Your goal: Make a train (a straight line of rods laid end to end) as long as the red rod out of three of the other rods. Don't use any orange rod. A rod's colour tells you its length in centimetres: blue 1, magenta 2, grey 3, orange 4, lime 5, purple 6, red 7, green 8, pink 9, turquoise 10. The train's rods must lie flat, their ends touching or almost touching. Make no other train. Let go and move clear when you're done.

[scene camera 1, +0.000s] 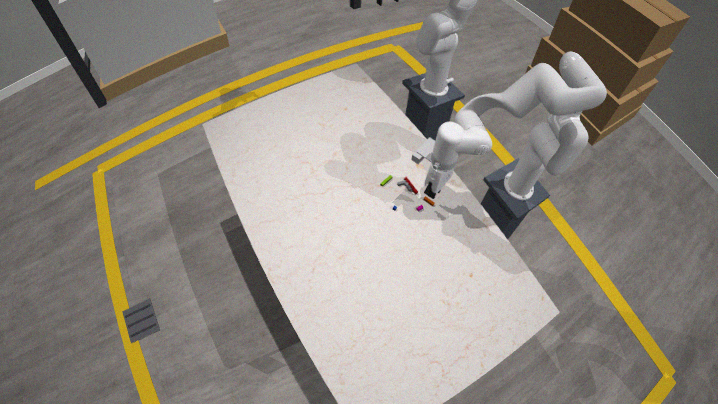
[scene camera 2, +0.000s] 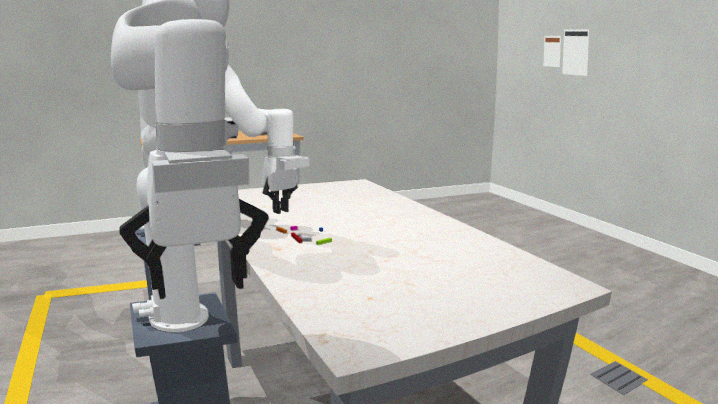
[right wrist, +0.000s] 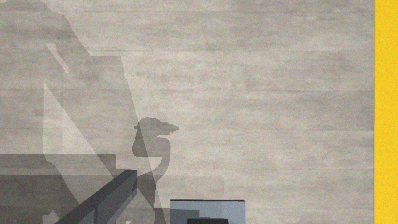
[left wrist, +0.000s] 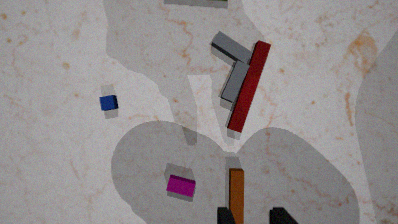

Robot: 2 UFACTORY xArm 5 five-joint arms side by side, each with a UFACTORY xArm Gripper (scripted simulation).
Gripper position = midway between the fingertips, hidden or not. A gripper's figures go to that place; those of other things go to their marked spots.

My left gripper (scene camera 2: pixel 280 212): 152 cm from the lens. My right gripper (scene camera 2: pixel 200 289) is 59 cm from the lens.
